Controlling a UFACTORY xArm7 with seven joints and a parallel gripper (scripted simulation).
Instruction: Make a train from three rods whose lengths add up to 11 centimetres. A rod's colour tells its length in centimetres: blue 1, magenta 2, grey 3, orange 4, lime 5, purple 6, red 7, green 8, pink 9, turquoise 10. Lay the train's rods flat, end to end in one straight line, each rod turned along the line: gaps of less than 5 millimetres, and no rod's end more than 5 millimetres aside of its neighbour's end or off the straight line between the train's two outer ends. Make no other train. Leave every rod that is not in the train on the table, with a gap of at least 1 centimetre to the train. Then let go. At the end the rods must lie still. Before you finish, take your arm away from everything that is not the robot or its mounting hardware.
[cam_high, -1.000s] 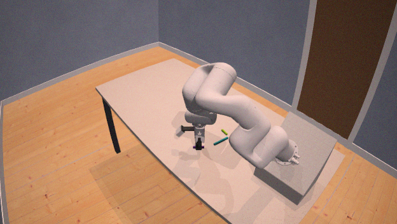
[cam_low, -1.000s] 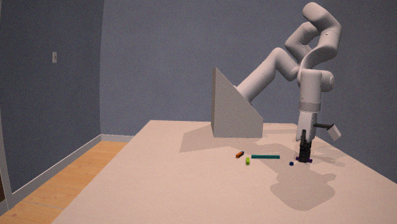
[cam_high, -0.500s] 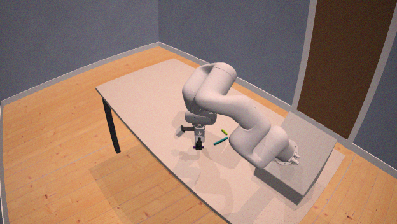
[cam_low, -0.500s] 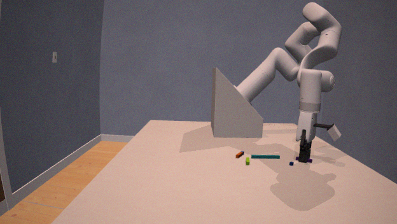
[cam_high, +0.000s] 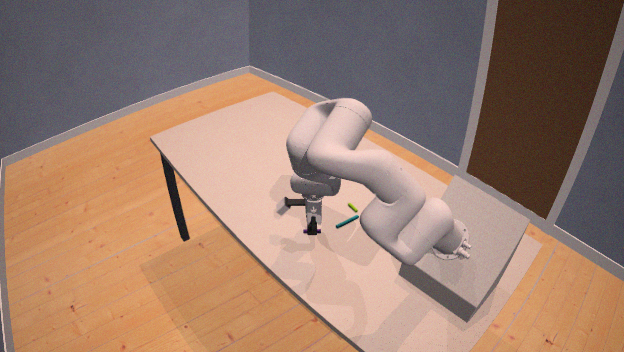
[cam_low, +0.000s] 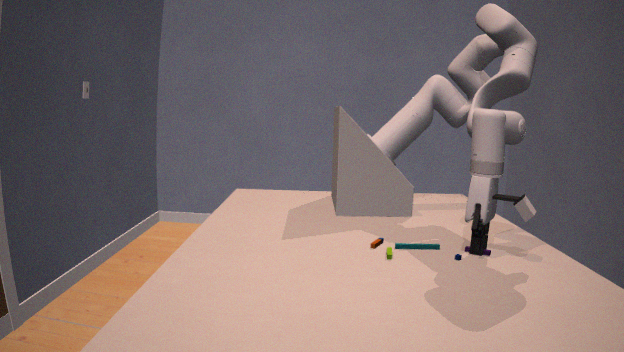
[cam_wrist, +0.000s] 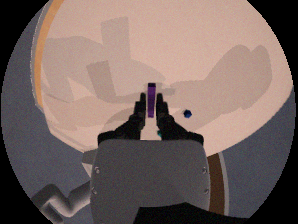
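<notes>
My hand is 20 mm above the purple rod. From my hand the other things lie so: turquoise rod (130 mm to the right, 40 mm behind, 20 mm below); then orange rod (220 mm to the right, 70 mm behind, 20 mm below); then lime rod (200 mm to the right, 20 mm below).
</notes>
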